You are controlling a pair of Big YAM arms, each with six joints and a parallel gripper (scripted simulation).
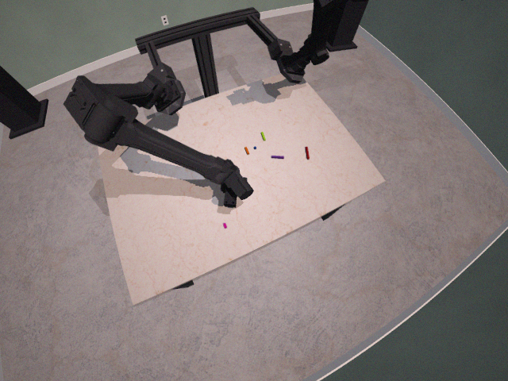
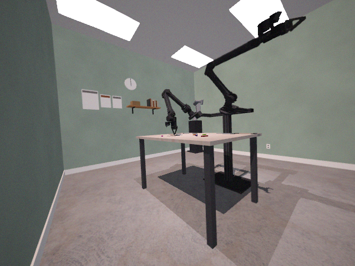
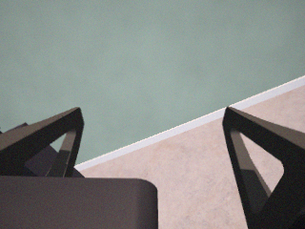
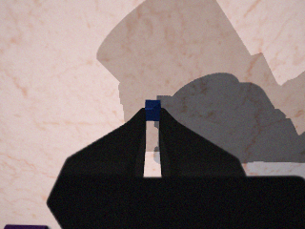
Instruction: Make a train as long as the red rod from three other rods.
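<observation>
My right gripper is now 12 cm short of the magenta rod, 9 cm to the left of it and 2 cm above it. The rest, counted from my right hand: purple rod (12 cm behind, 25 cm to the left, 2 cm below); orange rod (20 cm behind, 12 cm to the left, 2 cm below); lime rod (26 cm behind, 23 cm to the left, 2 cm below).
</observation>
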